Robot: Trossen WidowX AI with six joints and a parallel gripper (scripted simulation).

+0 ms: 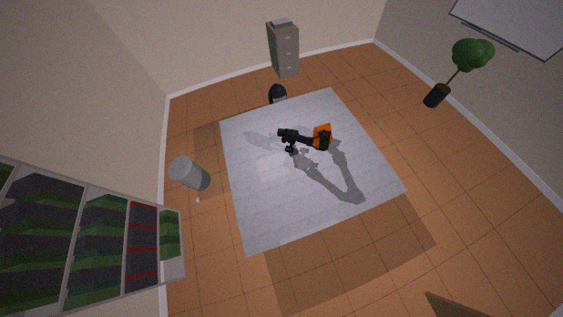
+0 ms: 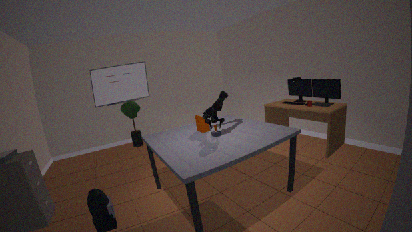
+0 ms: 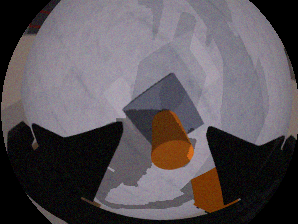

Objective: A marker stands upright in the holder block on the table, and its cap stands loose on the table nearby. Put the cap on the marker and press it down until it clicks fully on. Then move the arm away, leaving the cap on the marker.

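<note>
The orange marker cap lies 1 cm above my gripper tip. Also, from my gripper tip: holder block: 5 cm below.
</note>
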